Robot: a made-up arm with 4 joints. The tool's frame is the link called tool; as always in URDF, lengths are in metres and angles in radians.
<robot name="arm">
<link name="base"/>
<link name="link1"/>
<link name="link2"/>
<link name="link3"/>
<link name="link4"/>
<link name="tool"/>
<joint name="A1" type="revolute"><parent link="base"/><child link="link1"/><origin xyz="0 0 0.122" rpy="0 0 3.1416"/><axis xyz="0 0 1"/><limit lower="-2.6" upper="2.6"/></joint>
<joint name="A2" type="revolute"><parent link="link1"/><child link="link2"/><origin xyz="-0.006 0.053 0.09" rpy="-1.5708 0 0"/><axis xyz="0 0 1"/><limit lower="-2.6" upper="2.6"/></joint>
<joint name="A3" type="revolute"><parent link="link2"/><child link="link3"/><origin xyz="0.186 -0.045 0.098" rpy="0 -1.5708 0"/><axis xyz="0 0 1"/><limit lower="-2.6" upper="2.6"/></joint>
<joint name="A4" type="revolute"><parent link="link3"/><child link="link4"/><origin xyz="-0.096 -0.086 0.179" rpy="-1.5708 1.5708 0"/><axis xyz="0 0 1"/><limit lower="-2.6" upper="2.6"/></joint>
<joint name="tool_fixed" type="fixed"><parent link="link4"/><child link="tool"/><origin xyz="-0.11 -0.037 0.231" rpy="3.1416 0 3.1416"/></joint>
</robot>
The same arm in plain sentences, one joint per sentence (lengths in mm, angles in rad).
The arm has four revolute joints in a row. What follows holds with every joint at zero, and every direction is one of the base frame's. The first joint is mounted 122 mm along +z from the base frame's origin and turns about +z, from -2.6 to 2.6 rad. The second joint is mounted 6 mm along +x and 53 mm along -y and 90 mm along +z from the first joint and turns about -y, from -2.6 to 2.6 rad. The third joint is mounted 186 mm along -x and 98 mm along -y and 45 mm along +z from the second joint and turns about +x, from -2.6 to 2.6 rad. The fourth joint is mounted 179 mm along +x and 96 mm along +y and 86 mm along +z from the third joint and turns about -z, from -2.6 to 2.6 rad. The tool frame, which is the frame that the pose is given for, is mounted 110 mm along +x and 37 mm along -y and 231 mm along -z from the fourth joint; its axes are the base frame's turned by roll 0, pitch 0 and yaw 0 rad (as in URDF: about the fixed x, then y, then z).
